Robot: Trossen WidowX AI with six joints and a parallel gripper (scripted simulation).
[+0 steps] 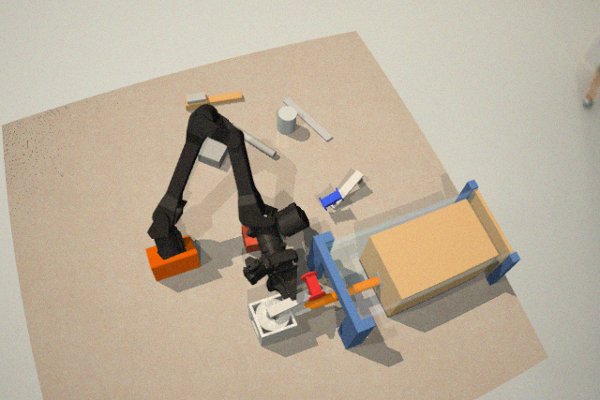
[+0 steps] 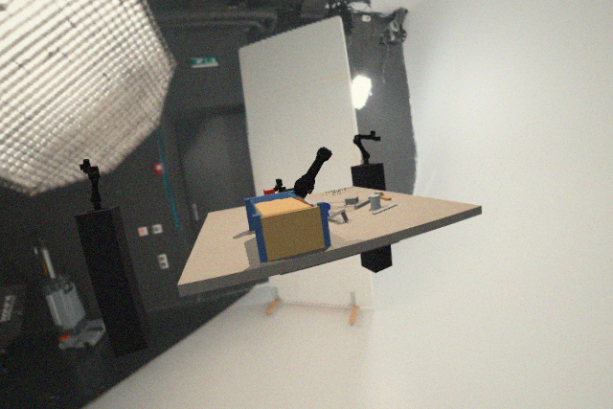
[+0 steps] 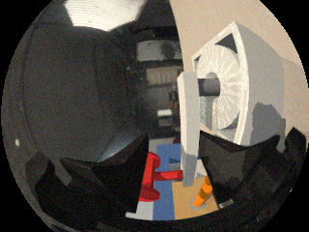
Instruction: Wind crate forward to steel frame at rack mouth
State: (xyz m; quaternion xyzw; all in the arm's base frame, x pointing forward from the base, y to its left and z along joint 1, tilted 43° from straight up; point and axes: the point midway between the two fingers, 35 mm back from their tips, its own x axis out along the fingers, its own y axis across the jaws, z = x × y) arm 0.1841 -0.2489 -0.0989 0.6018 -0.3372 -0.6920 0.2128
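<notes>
My gripper tip is now 2 cm short of the red-knobbed winch handle, 1 cm to the right of it and 1 cm above it. The rest, counted from my gripper tip: hand winch (10 cm below, 6 cm behind); blue steel frame (11 cm ahead, 3 cm below, 1 cm to the right); red knob (5 cm ahead, 2 cm above, 1 cm to the left).
</notes>
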